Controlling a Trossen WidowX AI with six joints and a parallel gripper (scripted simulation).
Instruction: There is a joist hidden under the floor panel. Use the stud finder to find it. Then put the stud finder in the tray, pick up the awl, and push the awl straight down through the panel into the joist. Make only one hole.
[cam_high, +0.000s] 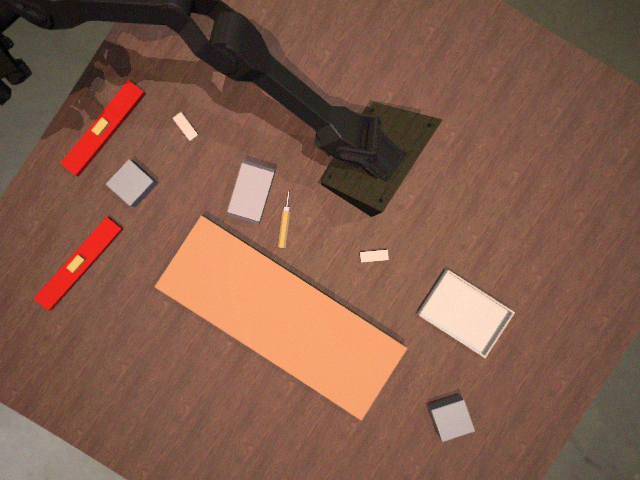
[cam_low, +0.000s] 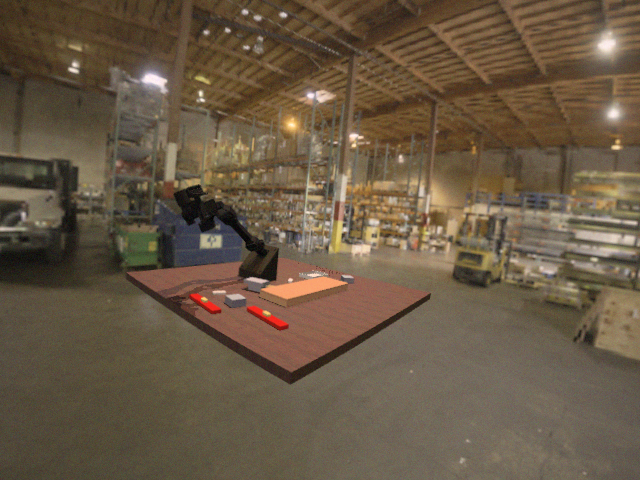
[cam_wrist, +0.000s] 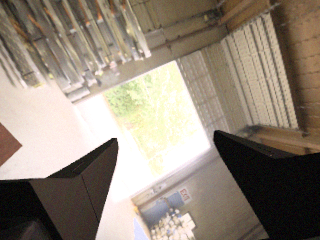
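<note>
Right now my gripper tip is 42 cm above the grey stud finder, 39 cm to the right of it and 14 cm past it. Also, from my gripper tip: awl 47 cm to the left, 43 cm below, 16 cm behind; then white tray 91 cm to the left, 42 cm below, 21 cm behind.
</note>
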